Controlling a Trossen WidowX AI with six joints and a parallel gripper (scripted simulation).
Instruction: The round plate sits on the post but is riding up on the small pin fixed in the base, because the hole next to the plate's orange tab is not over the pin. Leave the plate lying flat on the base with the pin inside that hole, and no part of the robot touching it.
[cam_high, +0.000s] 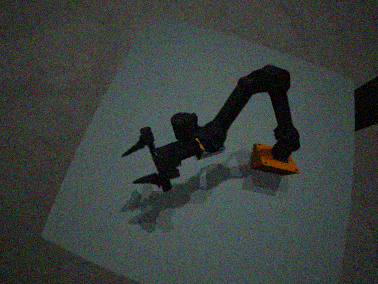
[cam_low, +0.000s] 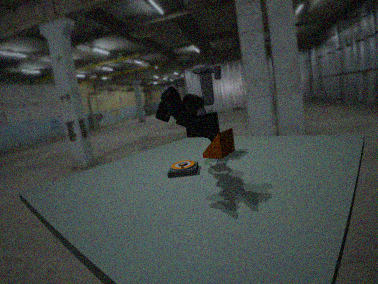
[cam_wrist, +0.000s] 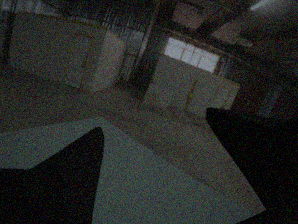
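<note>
My gripper tip is now 20 cm past the grey square base, 23 cm to the left of it and 23 cm above it.
</note>
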